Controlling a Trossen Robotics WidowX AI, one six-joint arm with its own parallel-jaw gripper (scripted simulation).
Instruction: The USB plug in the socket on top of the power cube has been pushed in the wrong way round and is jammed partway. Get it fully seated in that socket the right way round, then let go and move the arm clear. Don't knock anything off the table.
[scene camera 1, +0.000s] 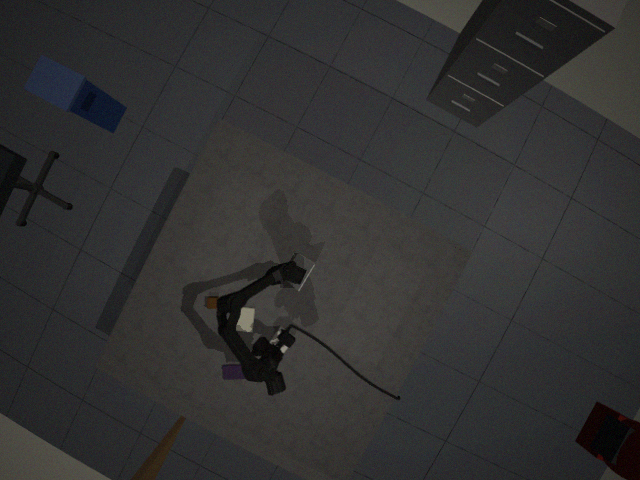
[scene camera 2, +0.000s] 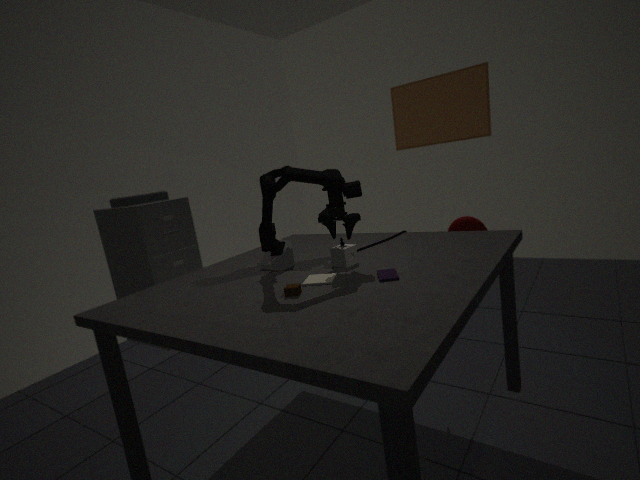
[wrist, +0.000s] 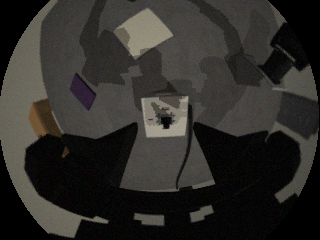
My gripper (scene camera 2: 341, 239) is open, with nothing in its grasp. I also see a white pad (wrist: 143, 32) and a white power cube (wrist: 165, 103).
My gripper shows as well in the wrist view (wrist: 165, 125).
